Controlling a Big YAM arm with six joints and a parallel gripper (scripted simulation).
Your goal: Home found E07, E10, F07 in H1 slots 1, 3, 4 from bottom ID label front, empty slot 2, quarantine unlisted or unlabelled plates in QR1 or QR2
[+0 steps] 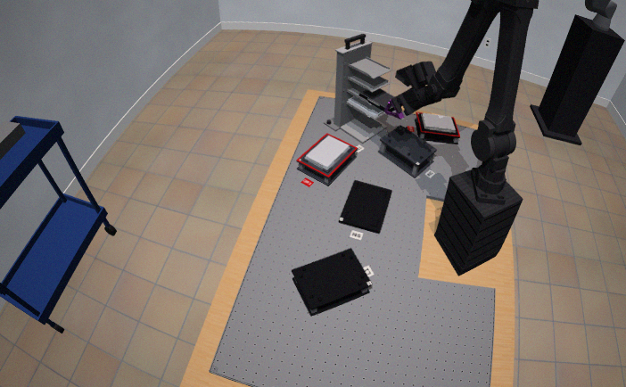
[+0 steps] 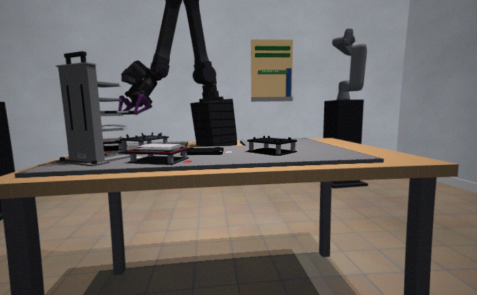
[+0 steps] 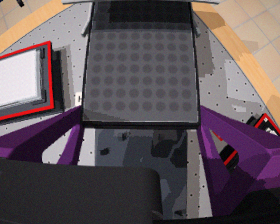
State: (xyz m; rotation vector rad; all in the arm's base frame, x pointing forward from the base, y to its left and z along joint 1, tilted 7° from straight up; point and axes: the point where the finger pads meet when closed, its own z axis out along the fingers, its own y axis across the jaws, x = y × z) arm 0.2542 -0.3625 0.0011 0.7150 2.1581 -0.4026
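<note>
Right now my hand is 4 cm to the left of the dark plate and 4 cm short of it. From my hand the other things lie so: H1 deck label (17 cm below, 10 cm ahead, 4 cm to the left); then grey plate hotel H1 (15 cm ahead, 11 cm to the right, 1 cm below); then regrip nest (11 cm below, 6 cm behind, 5 cm to the left).
</note>
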